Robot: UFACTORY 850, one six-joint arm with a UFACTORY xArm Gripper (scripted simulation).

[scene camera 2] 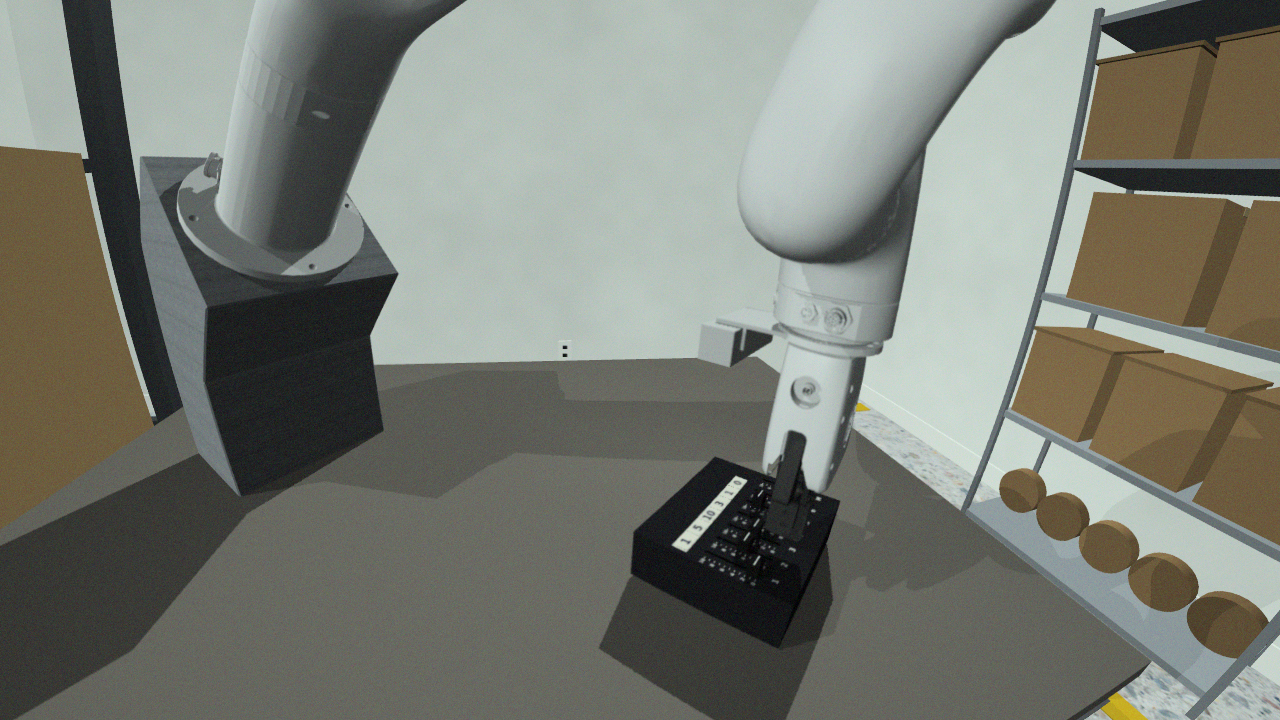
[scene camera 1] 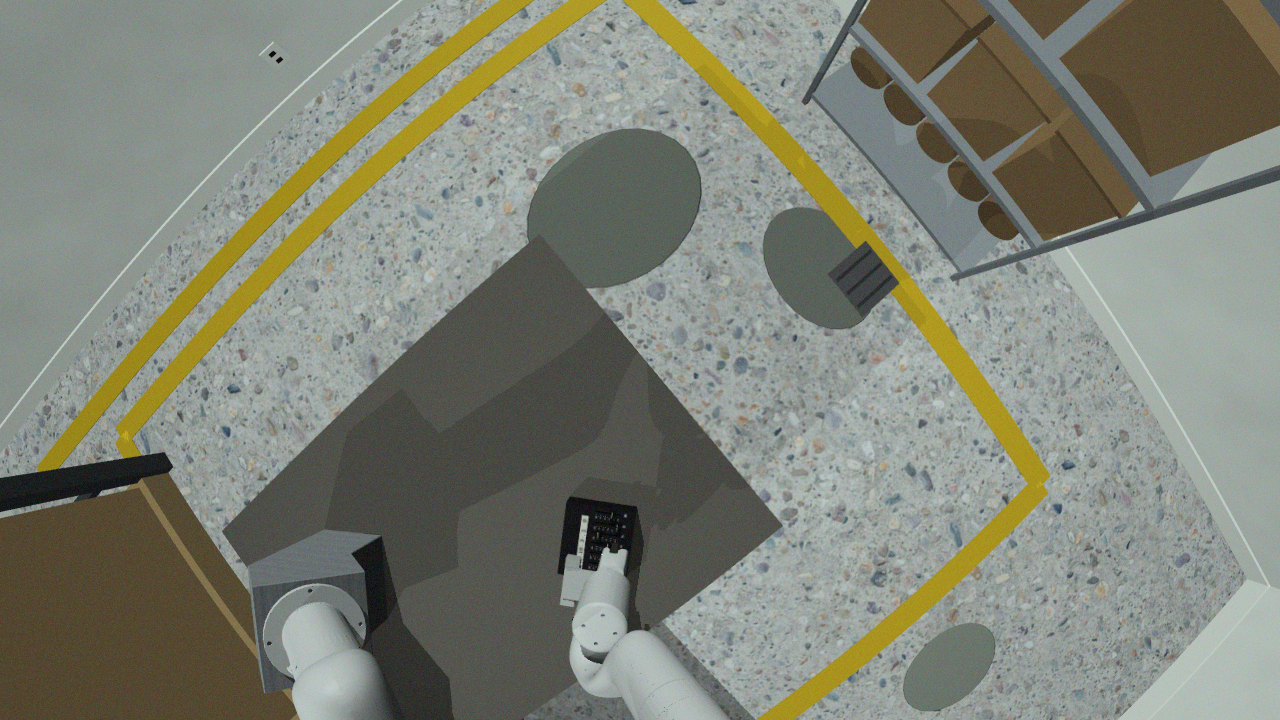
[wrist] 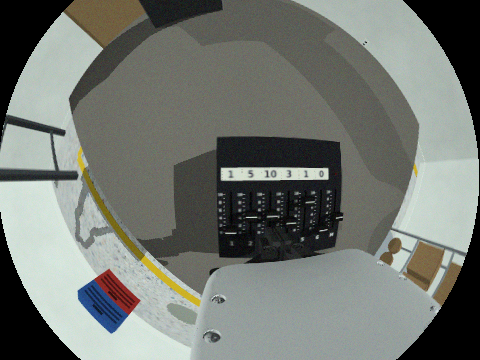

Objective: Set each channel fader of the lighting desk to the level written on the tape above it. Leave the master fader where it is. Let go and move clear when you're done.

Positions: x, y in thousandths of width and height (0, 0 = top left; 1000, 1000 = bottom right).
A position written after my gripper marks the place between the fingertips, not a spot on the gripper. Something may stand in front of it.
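I can see my gripper (scene camera 2: 613, 737). The gripper is visible to me in the wrist view (wrist: 566, 665) too.
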